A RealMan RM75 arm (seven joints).
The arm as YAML. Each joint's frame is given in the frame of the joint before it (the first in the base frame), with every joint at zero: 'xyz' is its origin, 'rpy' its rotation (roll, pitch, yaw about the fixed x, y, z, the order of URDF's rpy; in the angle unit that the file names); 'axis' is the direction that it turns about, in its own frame. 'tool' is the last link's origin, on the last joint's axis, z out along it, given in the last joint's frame.
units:
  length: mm
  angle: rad
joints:
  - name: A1
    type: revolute
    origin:
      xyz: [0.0, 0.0, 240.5]
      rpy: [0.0, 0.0, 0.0]
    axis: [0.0, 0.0, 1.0]
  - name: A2
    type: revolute
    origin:
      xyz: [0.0, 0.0, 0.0]
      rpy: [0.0, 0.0, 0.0]
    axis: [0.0, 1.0, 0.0]
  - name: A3
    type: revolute
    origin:
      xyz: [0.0, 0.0, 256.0]
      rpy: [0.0, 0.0, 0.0]
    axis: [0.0, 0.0, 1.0]
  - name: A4
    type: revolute
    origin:
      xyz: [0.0, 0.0, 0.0]
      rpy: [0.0, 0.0, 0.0]
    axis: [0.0, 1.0, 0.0]
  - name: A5
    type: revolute
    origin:
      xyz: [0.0, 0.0, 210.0]
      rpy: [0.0, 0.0, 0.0]
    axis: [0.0, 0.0, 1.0]
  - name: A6
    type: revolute
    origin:
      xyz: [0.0, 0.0, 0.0]
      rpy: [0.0, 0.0, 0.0]
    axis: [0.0, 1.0, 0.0]
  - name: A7
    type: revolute
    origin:
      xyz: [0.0, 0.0, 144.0]
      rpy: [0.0, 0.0, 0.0]
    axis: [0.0, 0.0, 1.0]
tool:
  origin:
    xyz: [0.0, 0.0, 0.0]
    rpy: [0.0, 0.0, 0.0]
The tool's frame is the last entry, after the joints.
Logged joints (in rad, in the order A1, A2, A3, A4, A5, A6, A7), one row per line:
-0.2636 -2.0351 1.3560 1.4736 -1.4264 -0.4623 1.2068
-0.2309 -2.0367 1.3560 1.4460 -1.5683 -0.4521 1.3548
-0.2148 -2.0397 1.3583 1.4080 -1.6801 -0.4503 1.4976
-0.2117 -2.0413 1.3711 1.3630 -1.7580 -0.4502 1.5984
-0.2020 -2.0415 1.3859 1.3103 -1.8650 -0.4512 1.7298
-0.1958 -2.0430 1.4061 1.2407 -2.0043 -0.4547 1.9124
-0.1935 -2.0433 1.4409 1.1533 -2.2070 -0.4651 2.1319
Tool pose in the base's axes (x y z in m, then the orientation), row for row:
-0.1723 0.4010 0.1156 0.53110 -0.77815 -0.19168 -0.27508
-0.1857 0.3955 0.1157 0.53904 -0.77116 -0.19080 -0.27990
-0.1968 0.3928 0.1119 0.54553 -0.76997 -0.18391 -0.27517
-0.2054 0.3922 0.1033 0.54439 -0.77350 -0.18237 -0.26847
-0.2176 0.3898 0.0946 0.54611 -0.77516 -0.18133 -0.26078
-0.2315 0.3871 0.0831 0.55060 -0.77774 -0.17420 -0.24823
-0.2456 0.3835 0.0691 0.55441 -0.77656 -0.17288 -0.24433
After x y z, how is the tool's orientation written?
As a quaternion, w x y z.
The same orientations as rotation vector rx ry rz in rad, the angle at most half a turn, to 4 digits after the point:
-1.8568 -0.4574 -0.6564
-1.8339 -0.4537 -0.6656
-1.8260 -0.4361 -0.6526
-1.8353 -0.4327 -0.6370
-1.8379 -0.4299 -0.6183
-1.8405 -0.4122 -0.5874
-1.8347 -0.4085 -0.5773

